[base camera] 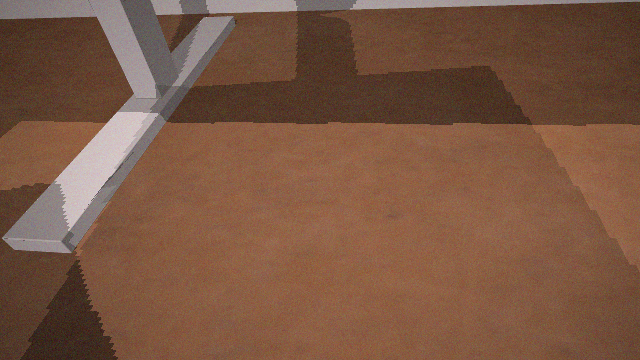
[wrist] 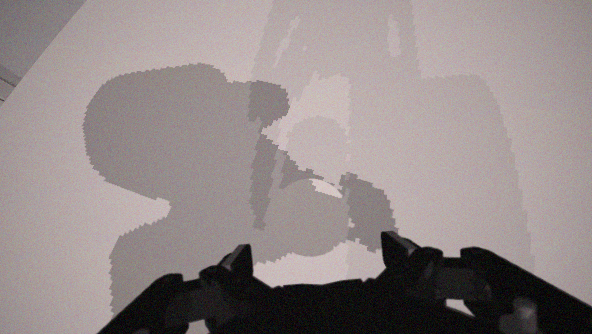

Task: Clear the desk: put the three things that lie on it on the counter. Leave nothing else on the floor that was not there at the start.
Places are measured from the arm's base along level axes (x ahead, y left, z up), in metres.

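Pixels of known places: gripper, fingertip midpoint: (wrist: 316, 252).
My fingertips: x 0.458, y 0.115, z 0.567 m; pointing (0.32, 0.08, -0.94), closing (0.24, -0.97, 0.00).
For each thing: its top centre in the pictures, then the offset to it from my fingertips. "*": a spot on its surface instead. Level surfaces: height alone.
- round white thing at its top centre: (wrist: 309, 215) 0.022 m ahead, 0.007 m left, 0.011 m up
- white desk top at its surface level: 0.013 m down
- upright leg at a spot on its surface: (base camera: 122, 45) * 0.213 m ahead, 0.213 m left, 0.841 m down
- brown floor at its surface level: 0.963 m down
A round white thing (wrist: 309, 220), seen from above, is on the white desk top (wrist: 460, 150). It lies mostly in shadow, with a bright sliver at its upper right; its exact kind and height are hard to tell. My gripper (wrist: 316, 252) is open and empty, its two black fingertips standing wide apart at the bottom of the wrist view. The round thing is between and just ahead of the fingertips in that view, apart from both. The other two things of the task and the counter do not show in the wrist view or the base view.
The desk's edge crosses the upper left of the wrist view. Large shadows of the arm and gripper fall over the desk top. In the base view the desk's pale foot (base camera: 102, 160) and upright leg (base camera: 122, 45) stand at the left on the brown floor (base camera: 350, 225), with a wall behind.
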